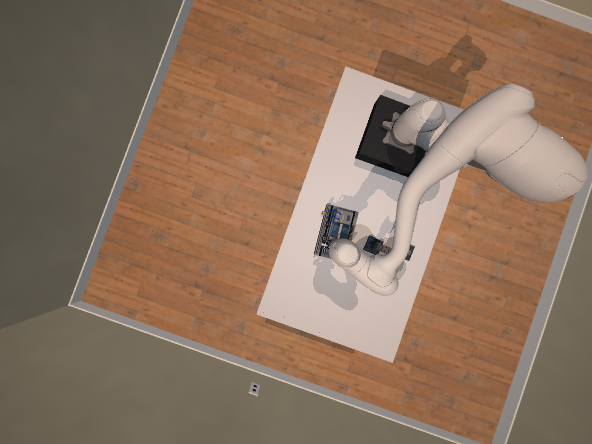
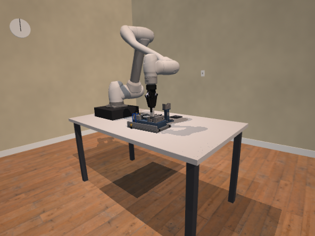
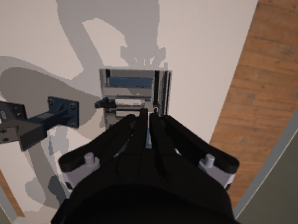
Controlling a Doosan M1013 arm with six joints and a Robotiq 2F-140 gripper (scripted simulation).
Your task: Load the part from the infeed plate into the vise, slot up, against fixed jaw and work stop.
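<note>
My gripper is now 4 cm to the right of the part and 4 cm above it. Round my hand: vise base 10 cm below, 8 cm behind, 4 cm to the left.
</note>
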